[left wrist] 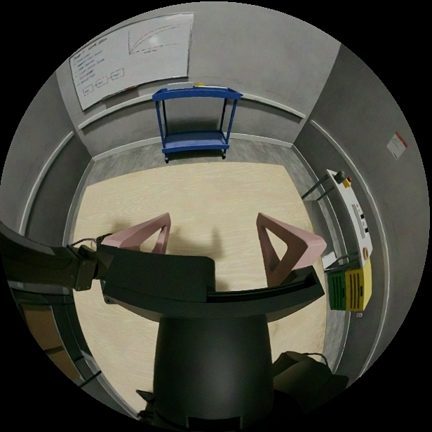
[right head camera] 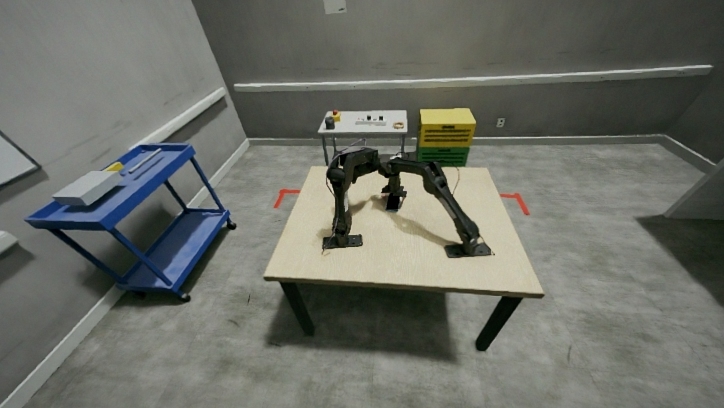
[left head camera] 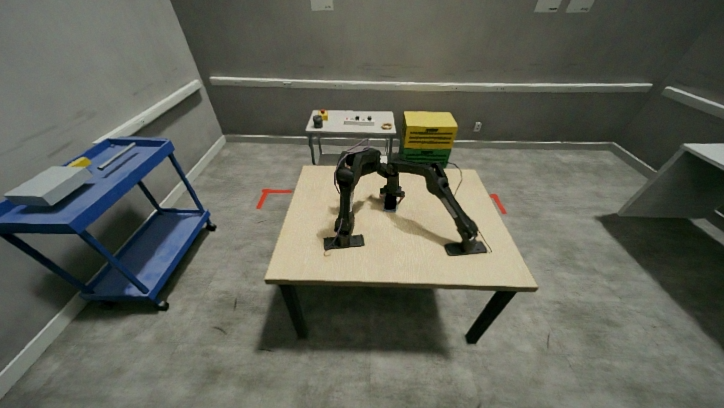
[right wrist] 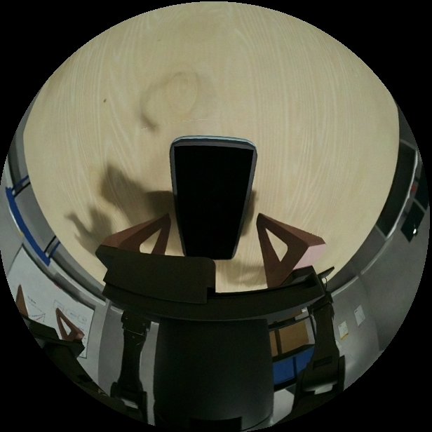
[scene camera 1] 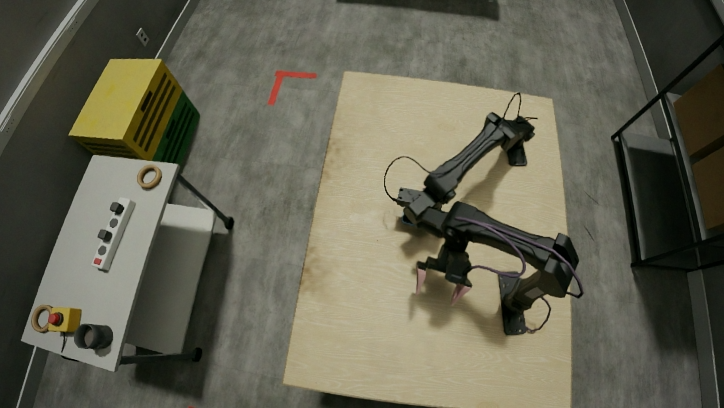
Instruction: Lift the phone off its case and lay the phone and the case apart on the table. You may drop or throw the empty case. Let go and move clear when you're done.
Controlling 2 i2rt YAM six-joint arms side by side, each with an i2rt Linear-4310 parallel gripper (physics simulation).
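Note:
The phone (left head camera: 390,203) (right head camera: 392,203) (right wrist: 212,200) lies screen up in its case on the wooden table. The case's pale blue rim (right wrist: 215,137) shows at the phone's far end in the right wrist view; in scene camera 1 a bit of blue edge shows below the right arm's wrist. My right gripper (right wrist: 213,217) is open above the phone, one finger beyond each long side, with nothing held. My left gripper (scene camera 1: 435,298) (left wrist: 213,217) is open and empty above the table, beside the right arm's wrist and apart from the phone.
The two arms run close together over the middle of the table (left head camera: 405,268) (right head camera: 405,271) (scene camera 1: 354,329). A blue cart (left head camera: 116,208) (right head camera: 167,182) stands at the left. A small white table (scene camera 1: 65,263) and yellow and green crates (scene camera 1: 119,101) stand beyond the far edge.

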